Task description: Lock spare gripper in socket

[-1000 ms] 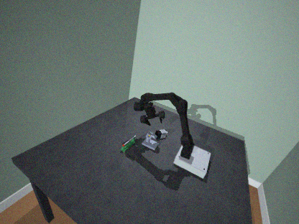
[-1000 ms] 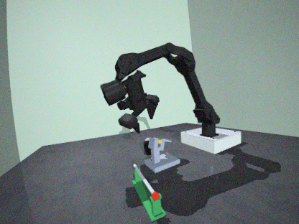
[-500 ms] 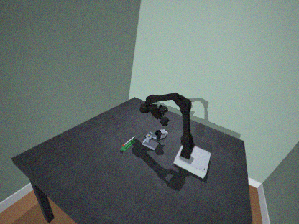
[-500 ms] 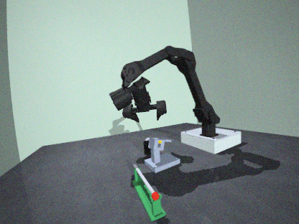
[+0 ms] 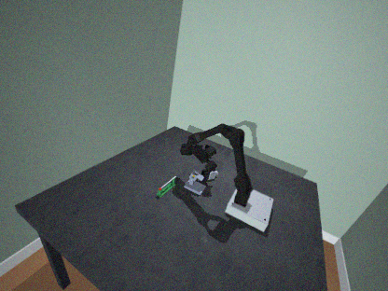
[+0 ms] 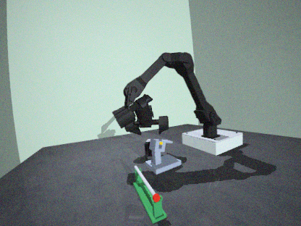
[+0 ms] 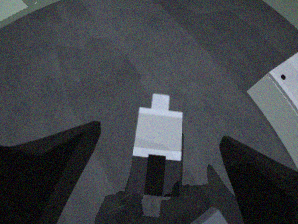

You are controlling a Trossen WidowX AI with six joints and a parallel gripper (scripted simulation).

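The spare gripper lies 10 mm behind my gripper tip, 10 mm to the right of it and 60 mm below it. From my gripper tip the other things lie so: pin rest: 160 mm ahead, 260 mm to the left, 70 mm below; then grey mount: 40 mm ahead, 150 mm to the left, 40 mm below.
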